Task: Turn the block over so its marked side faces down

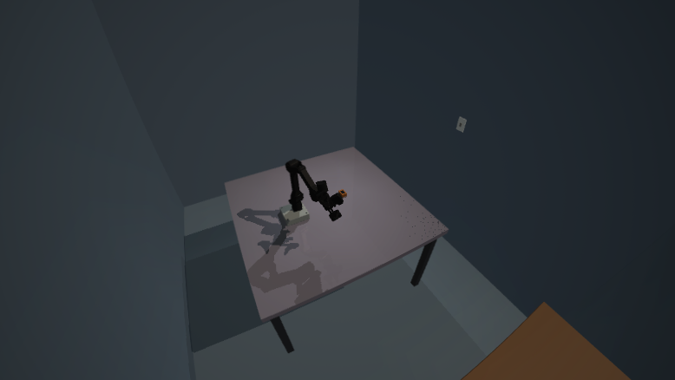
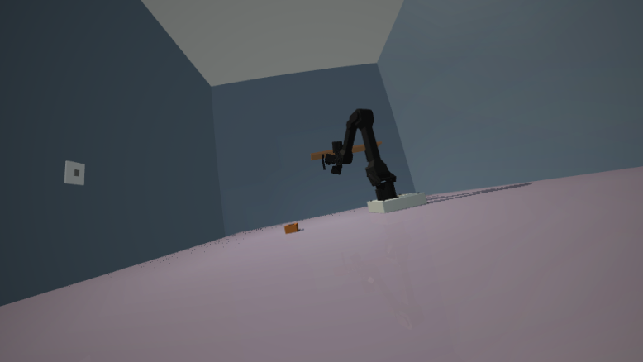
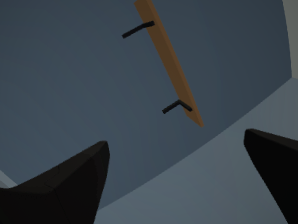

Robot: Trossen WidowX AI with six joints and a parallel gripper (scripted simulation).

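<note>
The orange block is 490 mm to the left of my gripper tip, 340 mm below it and 300 mm ahead of it.
</note>
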